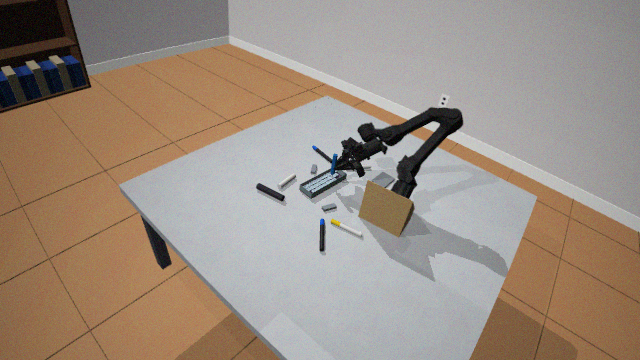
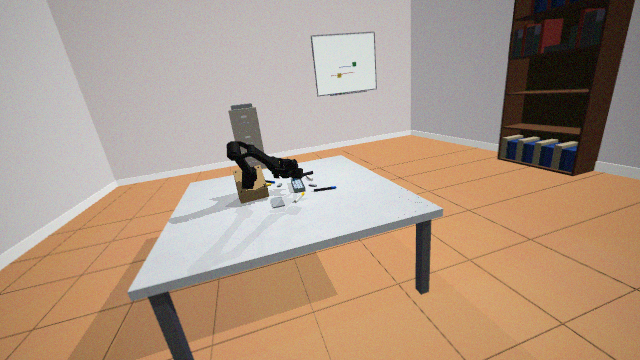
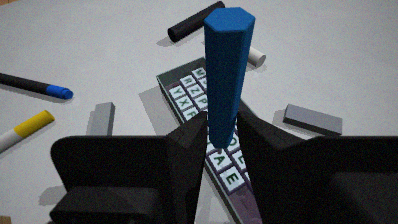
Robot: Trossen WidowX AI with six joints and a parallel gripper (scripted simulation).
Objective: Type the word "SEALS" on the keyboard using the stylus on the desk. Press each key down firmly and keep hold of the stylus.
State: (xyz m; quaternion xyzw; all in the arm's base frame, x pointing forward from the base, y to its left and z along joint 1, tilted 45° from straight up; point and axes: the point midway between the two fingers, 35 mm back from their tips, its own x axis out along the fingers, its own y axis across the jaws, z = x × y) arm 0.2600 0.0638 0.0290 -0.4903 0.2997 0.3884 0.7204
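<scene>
The b key lies 70 mm below my gripper tip, 50 mm to the right of it and 20 mm ahead of it. From my gripper tip the other things lie so: blue stylus 20 mm below; white cylinder 140 mm to the left, 110 mm ahead, 80 mm below; grey block 190 mm to the right, 120 mm behind, 80 mm below.
</scene>
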